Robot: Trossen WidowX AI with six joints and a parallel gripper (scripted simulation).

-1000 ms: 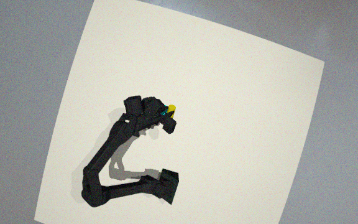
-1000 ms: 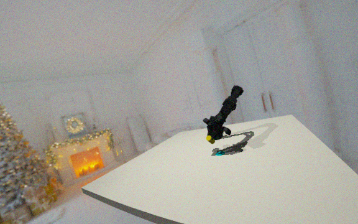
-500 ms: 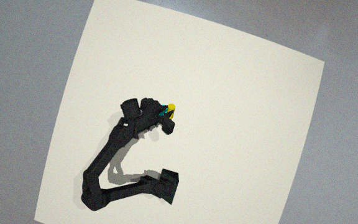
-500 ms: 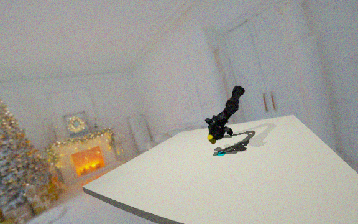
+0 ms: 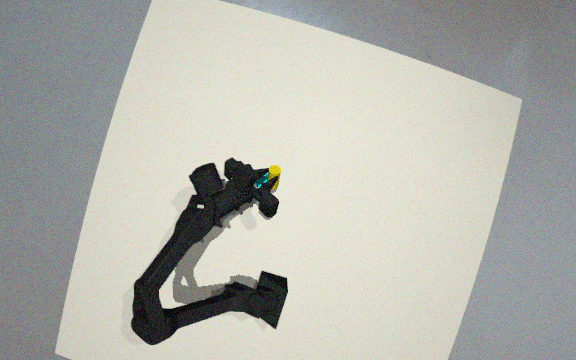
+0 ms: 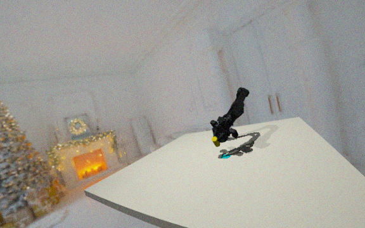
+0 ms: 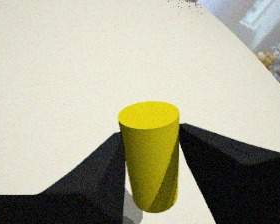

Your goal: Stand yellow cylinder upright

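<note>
Right now my gripper tip is 20 mm past the cyan circle, 30 mm to the right of it and 120 mm above it. Also, from my gripper tip: yellow tall cylinder 10 mm behind, 20 mm below.
</note>
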